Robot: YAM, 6 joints.
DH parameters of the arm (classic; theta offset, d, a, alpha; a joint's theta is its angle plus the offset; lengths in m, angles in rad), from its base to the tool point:
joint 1: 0 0.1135 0.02 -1.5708
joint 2: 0 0 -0.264 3.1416
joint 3: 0.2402 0 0.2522 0
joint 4: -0.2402 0 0.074 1.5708
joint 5: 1.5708 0 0 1.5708
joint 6: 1.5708 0.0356 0 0
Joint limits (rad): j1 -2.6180..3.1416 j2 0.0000..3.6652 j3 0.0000..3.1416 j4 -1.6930..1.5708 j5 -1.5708..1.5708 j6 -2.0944..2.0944
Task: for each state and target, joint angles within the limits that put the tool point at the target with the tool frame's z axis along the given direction. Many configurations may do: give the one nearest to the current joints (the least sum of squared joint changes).
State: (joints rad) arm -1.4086 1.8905 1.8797 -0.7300 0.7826 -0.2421
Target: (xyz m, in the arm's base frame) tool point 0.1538 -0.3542 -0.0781 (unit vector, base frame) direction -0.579 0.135 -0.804
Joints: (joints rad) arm -1.1185 2.7715 1.6697 -0.9049 0.4800 -0.2421
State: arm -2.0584 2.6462 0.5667 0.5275 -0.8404 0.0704
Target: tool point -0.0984 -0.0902 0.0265 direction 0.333 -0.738 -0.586
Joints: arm -2.6163 1.8051 0.1369 0.2364 -0.9372 0.0704
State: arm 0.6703 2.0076 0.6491 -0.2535 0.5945 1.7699
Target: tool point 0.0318 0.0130 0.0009 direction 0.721 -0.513 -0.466
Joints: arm 1.3771 2.4545 0.0230 0.1968 0.9377 1.7699
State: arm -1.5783 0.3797 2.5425 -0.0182 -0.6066 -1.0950
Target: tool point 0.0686 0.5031 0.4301 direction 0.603 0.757 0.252
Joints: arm -1.6695 0.5080 2.7360 0.6130 -0.5533 -1.0950
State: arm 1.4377 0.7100 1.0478 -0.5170 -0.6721 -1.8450
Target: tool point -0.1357 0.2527 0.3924 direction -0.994 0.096 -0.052
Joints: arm 1.9534 1.2848 1.1870 -0.0147 -1.0893 -1.8450
